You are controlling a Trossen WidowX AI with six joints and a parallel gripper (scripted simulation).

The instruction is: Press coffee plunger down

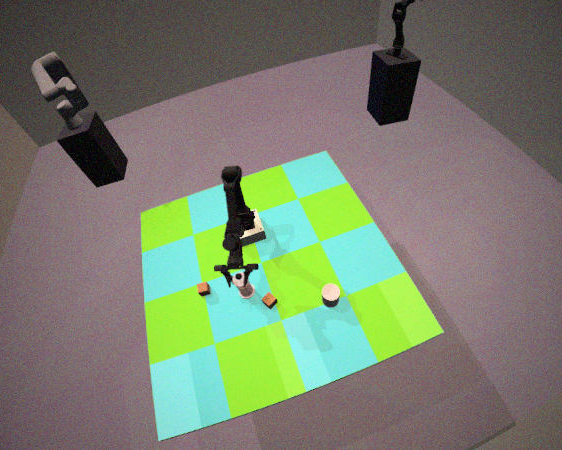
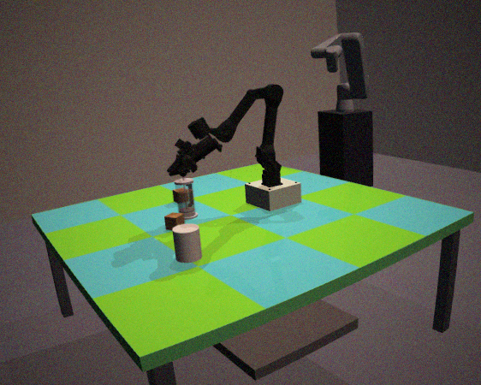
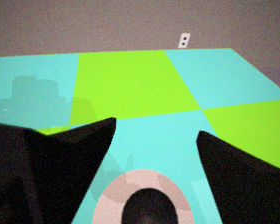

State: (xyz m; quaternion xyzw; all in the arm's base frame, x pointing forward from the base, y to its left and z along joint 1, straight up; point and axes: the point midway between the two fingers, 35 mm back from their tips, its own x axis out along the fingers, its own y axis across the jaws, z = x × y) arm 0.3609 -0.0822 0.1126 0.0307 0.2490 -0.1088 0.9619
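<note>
The coffee press is 60 mm behind my gripper tip and 90 mm below it.
</note>
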